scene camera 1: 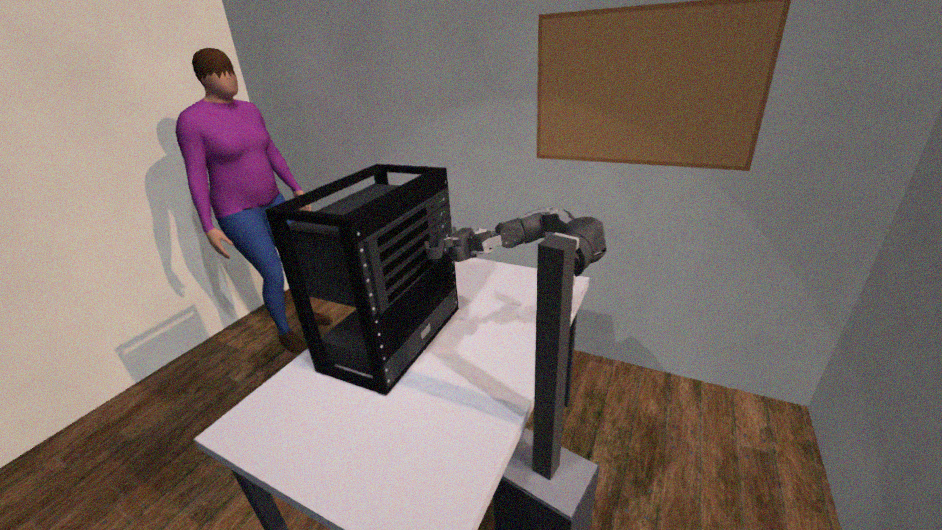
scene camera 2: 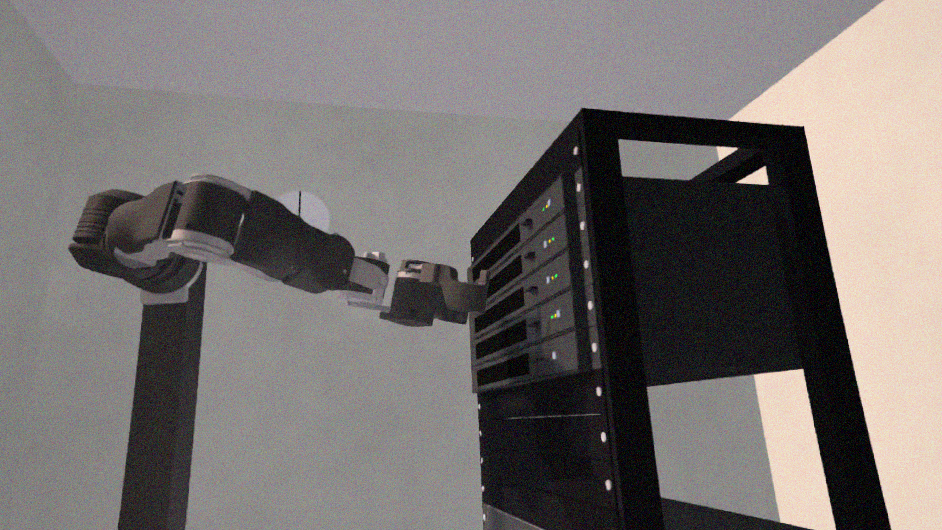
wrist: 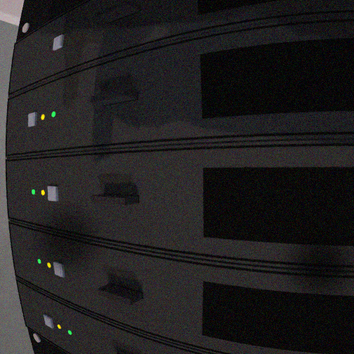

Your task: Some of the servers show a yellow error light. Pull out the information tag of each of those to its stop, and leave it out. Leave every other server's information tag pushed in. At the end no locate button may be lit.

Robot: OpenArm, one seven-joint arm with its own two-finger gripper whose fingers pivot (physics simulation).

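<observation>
The rack's servers show upside down in the wrist view. Yellow lights show on the top server, second server, third server and fourth server. The bottom server shows a pale locate button and no lights. All visible locate buttons look pale and unlit. Dark tags show on the second server, third server and fourth server; none looks pulled far out. My gripper is open close before the server fronts, holding nothing.
The black rack stands on the white table. The arm's dark column stands at the table's edge. A person in a purple top stands behind the rack.
</observation>
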